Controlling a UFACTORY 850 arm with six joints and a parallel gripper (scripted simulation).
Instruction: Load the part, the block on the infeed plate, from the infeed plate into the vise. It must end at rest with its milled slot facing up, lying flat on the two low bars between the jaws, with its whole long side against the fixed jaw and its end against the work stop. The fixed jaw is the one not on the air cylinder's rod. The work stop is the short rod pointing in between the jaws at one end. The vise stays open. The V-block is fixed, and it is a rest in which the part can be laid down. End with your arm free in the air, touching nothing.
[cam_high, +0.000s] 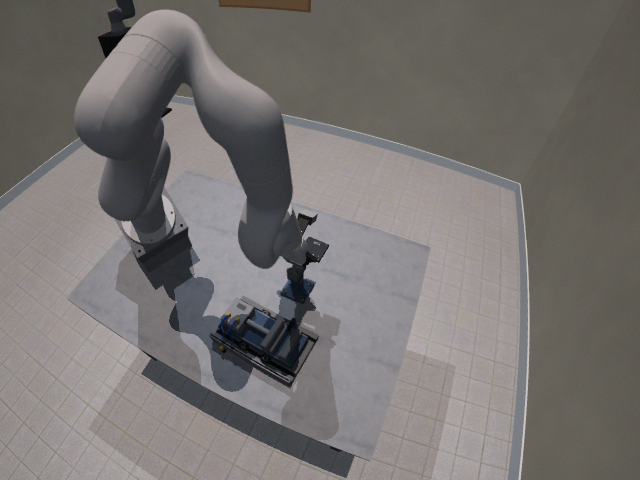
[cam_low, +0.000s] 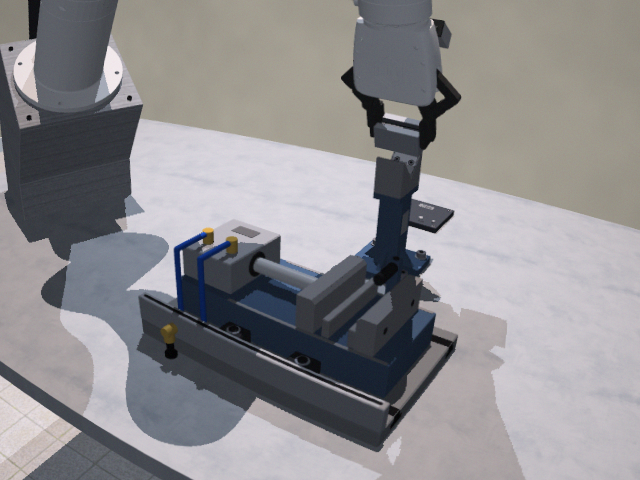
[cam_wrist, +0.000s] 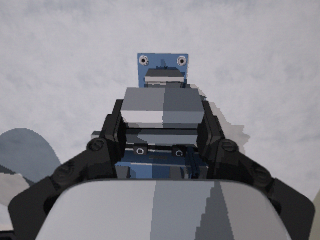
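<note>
Right now my hand is right at the part. The rest, counted from my hand: black work stop: 50 mm ahead, 180 mm to the right, 110 mm below; cylinder rod: 40 mm behind, 210 mm to the right, 120 mm below; blue post: 140 mm below.
</note>
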